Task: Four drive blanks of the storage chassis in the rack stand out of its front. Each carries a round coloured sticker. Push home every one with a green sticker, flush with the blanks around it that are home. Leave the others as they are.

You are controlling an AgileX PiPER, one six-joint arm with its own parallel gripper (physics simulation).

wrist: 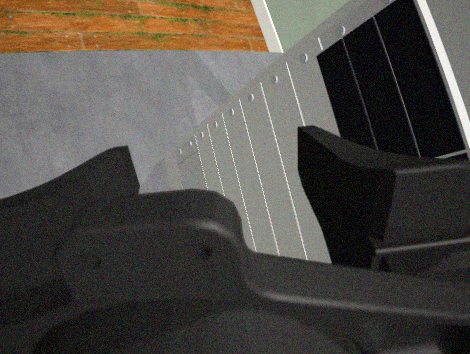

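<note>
A grey metal surface (270, 165) of the chassis or rack runs diagonally from lower left to upper right, split by thin bright seams into narrow strips. I cannot tell for sure whether these strips are the blanks. No green sticker and no blank clearly standing out shows in the wrist view. My gripper (214, 157) is open, with its fingers wide apart on either side of the strips and no object between them. The gripper body and the right finger hide the lower part of the surface.
Small round pale studs (276, 79) line the surface's upper edge. Black openings (395, 85) with thin dividers lie at the upper right, beside a white rail (445, 65). A grey floor (100, 110), orange brick-like planks (125, 25) and a green wall (310, 15) lie beyond.
</note>
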